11 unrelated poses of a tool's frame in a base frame.
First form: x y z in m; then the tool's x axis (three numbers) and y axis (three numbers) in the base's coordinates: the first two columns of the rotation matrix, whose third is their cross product.
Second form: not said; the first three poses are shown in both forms.
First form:
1: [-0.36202 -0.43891 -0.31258 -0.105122 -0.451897 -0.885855 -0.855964 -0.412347 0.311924]
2: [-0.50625 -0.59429 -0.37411 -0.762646 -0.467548 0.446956 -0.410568 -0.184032 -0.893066]
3: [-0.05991 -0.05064 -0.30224 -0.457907 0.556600 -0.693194 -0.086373 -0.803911 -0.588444]
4: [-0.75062 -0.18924 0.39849 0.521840 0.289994 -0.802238 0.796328 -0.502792 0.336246]
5: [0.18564 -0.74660 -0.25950 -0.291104 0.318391 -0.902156 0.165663 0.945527 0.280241]
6: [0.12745 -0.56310 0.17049 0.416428 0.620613 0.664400 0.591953 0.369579 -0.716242]
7: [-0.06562 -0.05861 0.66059 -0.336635 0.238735 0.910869 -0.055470 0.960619 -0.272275]
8: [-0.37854 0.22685 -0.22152 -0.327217 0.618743 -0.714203 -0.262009 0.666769 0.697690]
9: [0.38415 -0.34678 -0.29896 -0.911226 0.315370 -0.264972 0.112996 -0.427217 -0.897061]
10: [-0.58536 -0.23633 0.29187 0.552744 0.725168 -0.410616 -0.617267 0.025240 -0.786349]
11: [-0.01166 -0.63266 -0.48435 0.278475 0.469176 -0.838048 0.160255 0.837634 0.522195]
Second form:
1: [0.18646 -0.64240 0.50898 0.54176 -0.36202 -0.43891 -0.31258]
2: [0.02070 -0.34387 0.63840 -0.68831 -0.50625 -0.59429 -0.37411]
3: [0.19645 -0.48213 -0.24383 0.81823 -0.05991 -0.05064 -0.30224]
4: [0.36254 0.79340 0.34230 -0.34916 -0.75062 -0.18924 0.39849]
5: [0.57585 0.15113 0.80072 0.06630 0.18564 -0.74660 -0.25950]
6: [0.62700 -0.56132 -0.54005 0.01143 0.12745 -0.56310 0.17049]
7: [0.57312 -0.05675 -0.80737 0.12834 -0.06562 -0.05861 0.66059]
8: [0.56646 0.12458 0.71590 0.38871 -0.37854 0.22685 -0.22152]
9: [0.06167 -0.20145 -0.53159 0.82038 0.38415 -0.34678 -0.29896]
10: [0.71407 -0.51622 -0.05226 0.47000 -0.58536 -0.23633 0.29187]
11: [0.75402 0.26588 0.59184 0.10242 -0.01166 -0.63266 -0.48435]
